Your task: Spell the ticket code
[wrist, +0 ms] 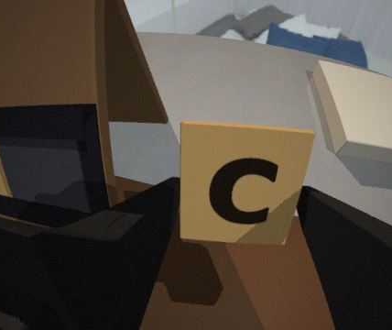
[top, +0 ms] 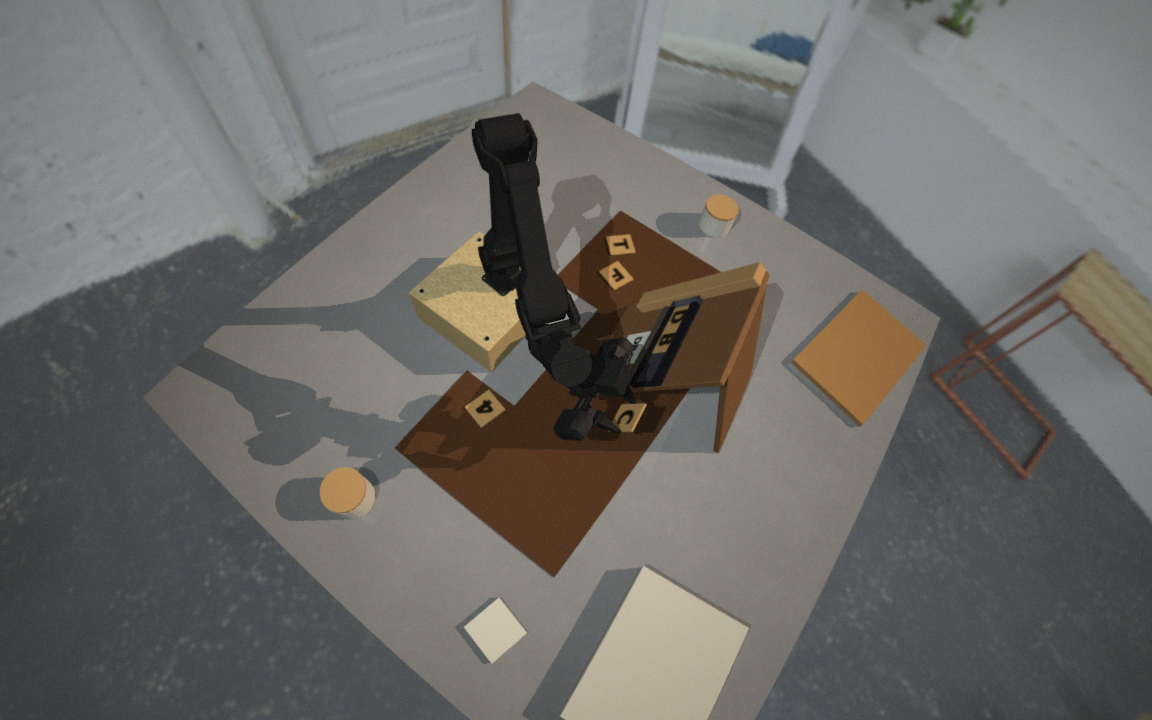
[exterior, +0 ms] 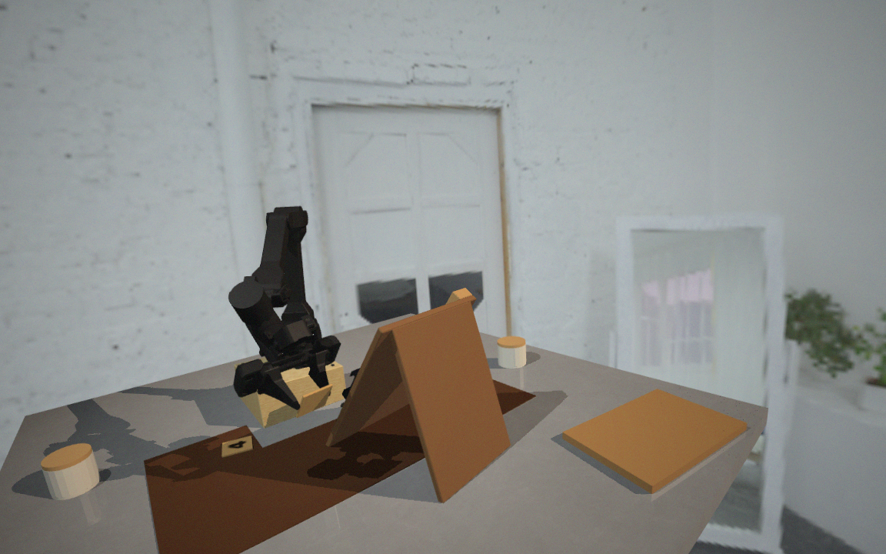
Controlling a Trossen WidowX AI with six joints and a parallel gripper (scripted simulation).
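Now: the white ticket 9 cm behind my gripper tip, 15 cm to the left of it and 8 cm below it. The rest, counted from my gripper tip: brown mat: 18 cm behind, 9 cm to the left, 16 cm below; D tile: 5 cm behind, 22 cm to the left; C tile: right at my gripper tip.
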